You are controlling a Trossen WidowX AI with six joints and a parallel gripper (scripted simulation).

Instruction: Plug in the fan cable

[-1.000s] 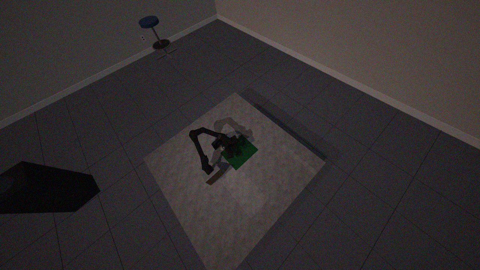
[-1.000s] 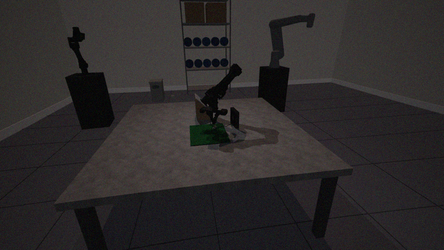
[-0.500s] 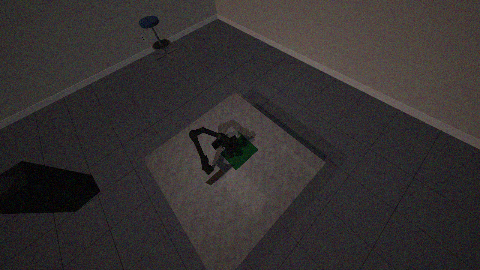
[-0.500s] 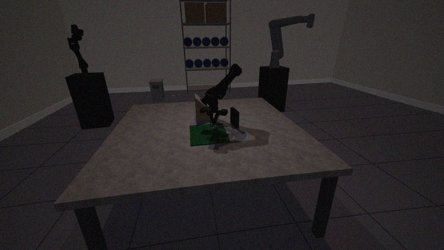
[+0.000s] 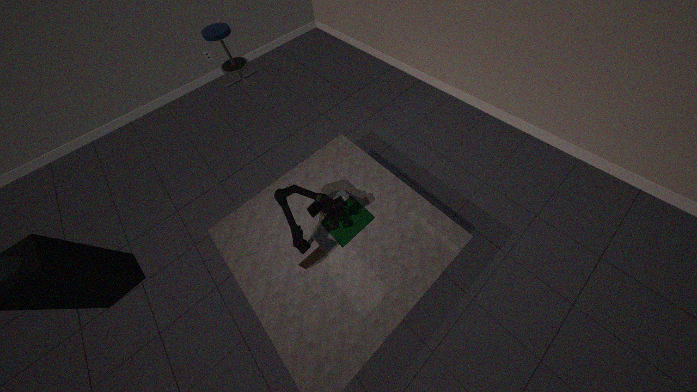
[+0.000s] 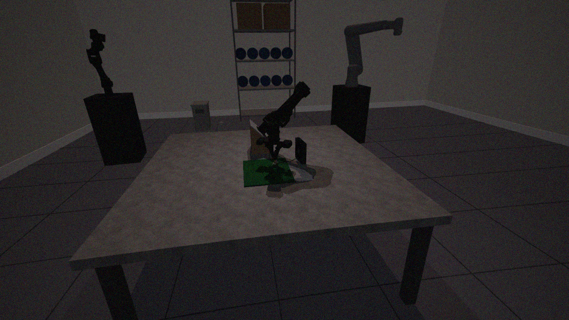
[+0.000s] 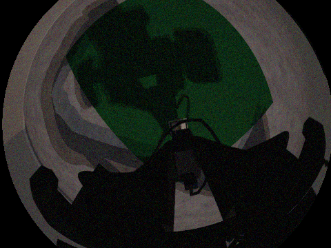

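The green board lies 70 mm ahead of my gripper tip, 60 mm to the right of it and 60 mm below it. The rest, counted from my gripper tip: dark plug 10 mm behind, 10 mm above; then black fan 150 mm to the left, 20 mm behind, 20 mm above.
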